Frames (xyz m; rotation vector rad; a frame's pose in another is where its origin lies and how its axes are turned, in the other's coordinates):
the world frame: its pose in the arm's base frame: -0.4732 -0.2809 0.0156 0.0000 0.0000 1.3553
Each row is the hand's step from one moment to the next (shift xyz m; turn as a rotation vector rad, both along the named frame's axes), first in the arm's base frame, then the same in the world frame.
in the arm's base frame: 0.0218 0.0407 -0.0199 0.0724 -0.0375 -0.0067
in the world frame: 0.0444 -0.0126 -0.0199 -0.0212 -0.0787 -0.0067
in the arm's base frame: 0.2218 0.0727 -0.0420 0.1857 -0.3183 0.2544
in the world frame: 0.1184 -0.2011 -0.0420 -0.2712 -0.2495 0.2544
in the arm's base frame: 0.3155 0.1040 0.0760 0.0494 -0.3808 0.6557
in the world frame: 0.1691 -0.2860 0.0760 -0.3614 -0.1297 0.6557
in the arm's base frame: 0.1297 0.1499 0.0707 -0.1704 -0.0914 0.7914
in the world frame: 0.1742 -0.0946 0.0707 -0.1257 0.1469 0.7914
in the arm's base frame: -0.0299 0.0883 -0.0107 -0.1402 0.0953 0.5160
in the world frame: 0.0799 0.0481 -0.0107 0.0631 0.1573 0.5160
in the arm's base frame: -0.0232 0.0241 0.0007 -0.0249 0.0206 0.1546
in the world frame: 0.0186 0.0278 0.0007 0.0148 0.0287 0.1546
